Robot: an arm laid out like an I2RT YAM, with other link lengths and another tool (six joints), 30 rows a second.
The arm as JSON. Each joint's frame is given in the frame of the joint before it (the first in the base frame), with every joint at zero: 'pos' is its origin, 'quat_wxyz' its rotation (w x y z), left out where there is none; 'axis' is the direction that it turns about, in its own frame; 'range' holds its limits. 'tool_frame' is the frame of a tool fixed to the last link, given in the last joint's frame.
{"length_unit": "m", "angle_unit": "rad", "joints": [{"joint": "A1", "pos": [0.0, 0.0, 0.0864], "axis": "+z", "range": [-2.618, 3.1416]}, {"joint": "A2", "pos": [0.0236, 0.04, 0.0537], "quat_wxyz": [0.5, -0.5, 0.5, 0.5], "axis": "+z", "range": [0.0, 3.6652]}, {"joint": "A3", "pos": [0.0, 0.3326, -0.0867], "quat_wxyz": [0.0, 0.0, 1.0, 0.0], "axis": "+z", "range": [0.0, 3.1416]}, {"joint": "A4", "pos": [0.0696, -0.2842, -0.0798], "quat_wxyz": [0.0, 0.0, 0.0, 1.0], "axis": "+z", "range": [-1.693, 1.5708]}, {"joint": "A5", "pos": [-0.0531, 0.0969, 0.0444], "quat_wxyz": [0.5, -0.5, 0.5, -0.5], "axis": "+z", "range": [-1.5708, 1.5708]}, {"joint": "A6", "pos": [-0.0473, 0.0, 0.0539], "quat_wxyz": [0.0, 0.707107, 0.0, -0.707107], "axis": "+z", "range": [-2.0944, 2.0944]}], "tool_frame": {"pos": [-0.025, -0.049, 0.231], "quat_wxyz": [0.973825, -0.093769, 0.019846, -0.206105]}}
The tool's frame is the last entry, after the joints.
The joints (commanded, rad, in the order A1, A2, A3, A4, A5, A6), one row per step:
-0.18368 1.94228 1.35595 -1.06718 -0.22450 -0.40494
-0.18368 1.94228 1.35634 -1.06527 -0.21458 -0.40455
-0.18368 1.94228 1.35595 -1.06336 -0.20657 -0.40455
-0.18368 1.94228 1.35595 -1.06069 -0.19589 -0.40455
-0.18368 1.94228 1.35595 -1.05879 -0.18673 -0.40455
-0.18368 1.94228 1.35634 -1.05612 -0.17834 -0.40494
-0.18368 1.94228 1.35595 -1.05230 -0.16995 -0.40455
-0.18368 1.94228 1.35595 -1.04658 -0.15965 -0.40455
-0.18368 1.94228 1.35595 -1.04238 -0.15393 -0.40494
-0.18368 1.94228 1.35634 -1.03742 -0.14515 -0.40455
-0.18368 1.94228 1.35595 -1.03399 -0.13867 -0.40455
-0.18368 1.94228 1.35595 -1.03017 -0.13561 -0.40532
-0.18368 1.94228 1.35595 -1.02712 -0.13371 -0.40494
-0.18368 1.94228 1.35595 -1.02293 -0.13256 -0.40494
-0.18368 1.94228 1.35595 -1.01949 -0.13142 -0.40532
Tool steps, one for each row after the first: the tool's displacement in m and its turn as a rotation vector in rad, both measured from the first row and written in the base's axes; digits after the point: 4 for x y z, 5 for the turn. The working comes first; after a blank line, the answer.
Tool pose at each row, in the base's axes (x y z in m, rotation vector in rad; the steps are taken from these numbers as rounded here):
0.3565 0.0202 -0.0049 -2.93802 -0.93917 -0.14611
0.3569 0.0175 -0.0058 -2.94710 -0.94340 -0.14229
0.3569 0.0153 -0.0068 -2.95416 -0.94719 -0.13882
0.3573 0.0124 -0.0080 -2.96382 -0.95234 -0.13506
0.3574 0.0098 -0.0089 -2.97196 -0.95666 -0.13126
0.3581 0.0074 -0.0097 -2.97973 -0.96139 -0.12973
0.3588 0.0050 -0.0107 2.98606 0.96437 0.12838
0.3603 0.0019 -0.0119 2.97435 0.96248 0.12812
0.3615 0.0001 -0.0127 2.96715 0.96180 0.12946
0.3630 -0.0025 -0.0136 2.95714 0.95941 0.12976
0.3637 -0.0045 -0.0143 2.95010 0.95816 0.12883
0.3648 -0.0056 -0.0148 2.94520 0.95829 0.13178
0.3659 -0.0063 -0.0151 2.94222 0.95700 0.13430
0.3673 -0.0068 -0.0154 2.93911 0.95616 0.13902
0.3685 -0.0074 -0.0157 2.93621 0.95600 0.14282

0.0004 -0.0027 -0.0009 -0.01015 -0.00036 0.00043
0.0004 -0.0049 -0.0019 -0.01828 -0.00040 0.00107
0.0008 -0.0078 -0.0031 -0.02924 -0.00108 0.00189
0.0009 -0.0104 -0.0040 -0.03856 -0.00128 0.00258
0.0016 -0.0128 -0.0048 -0.04733 -0.00285 0.00355
0.0023 -0.0152 -0.0058 -0.05620 -0.00461 0.00372
0.0038 -0.0183 -0.0070 -0.06736 -0.00835 0.00431
0.0050 -0.0201 -0.0078 -0.07373 -0.01151 0.00496
0.0065 -0.0227 -0.0087 -0.08335 -0.01509 0.00498
0.0072 -0.0247 -0.0094 -0.09027 -0.01689 0.00529
0.0083 -0.0258 -0.0099 -0.09396 -0.02023 0.00608
0.0094 -0.0265 -0.0102 -0.09640 -0.02280 0.00569
0.0108 -0.0270 -0.0105 -0.09831 -0.02671 0.00556
0.0120 -0.0276 -0.0108 -0.10005 -0.02994 0.00585

